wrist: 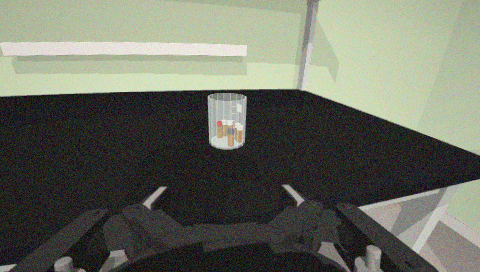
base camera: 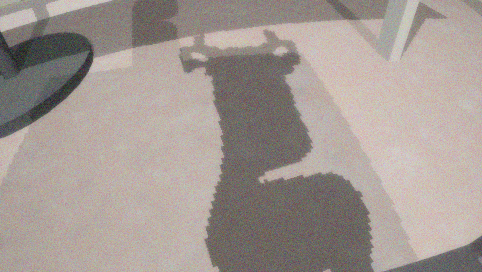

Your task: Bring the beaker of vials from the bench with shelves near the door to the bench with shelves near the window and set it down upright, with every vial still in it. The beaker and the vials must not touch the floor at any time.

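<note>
The clear glass beaker (wrist: 227,112) stands upright on the black bench top (wrist: 100,150), a little left of the middle in the wrist view. Several small amber vials (wrist: 230,137) stand inside it near its bottom, most with white caps, one with a red cap and one with a dark cap. My gripper (wrist: 225,198) is open, its two fingertips wide apart with nothing between them. It is on the near side of the beaker and apart from it, with the beaker beyond and between the fingertips. The beaker does not show in the base camera view.
A grey shelf post (wrist: 307,55) rises at the bench's back right corner. A white rail (wrist: 125,49) runs along the green wall behind. In the base camera view, a dark round base (base camera: 45,75) stands at the left, a bench leg (base camera: 397,30) at the upper right, and the arm's shadow lies on the floor.
</note>
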